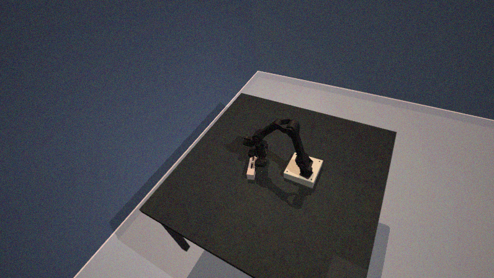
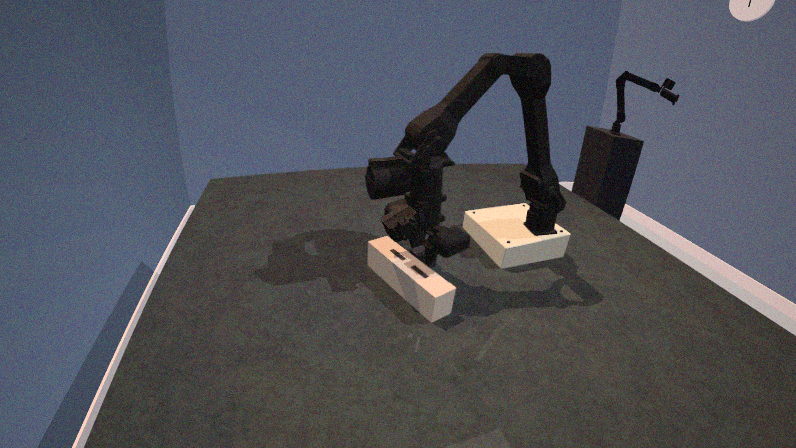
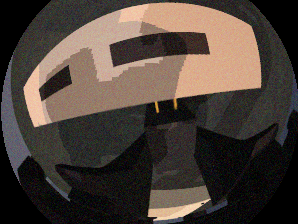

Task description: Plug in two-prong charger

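Now: gripper tip 2 cm short of the dark charger, 1 cm to the right of it and 1 cm below it.
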